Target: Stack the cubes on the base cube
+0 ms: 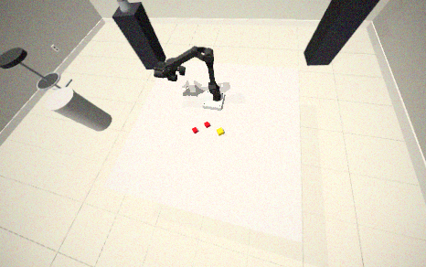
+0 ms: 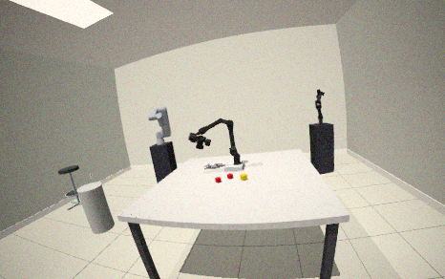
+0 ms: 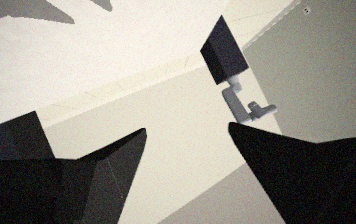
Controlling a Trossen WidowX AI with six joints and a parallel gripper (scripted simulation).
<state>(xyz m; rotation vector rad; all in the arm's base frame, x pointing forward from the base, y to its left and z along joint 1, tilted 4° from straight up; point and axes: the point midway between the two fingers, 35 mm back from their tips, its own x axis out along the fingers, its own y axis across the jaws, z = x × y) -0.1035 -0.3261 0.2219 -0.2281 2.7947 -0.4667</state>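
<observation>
Now: gripper tip 45 cm short of the base cube, 37 cm to the right of it and 23 cm above it.
</observation>
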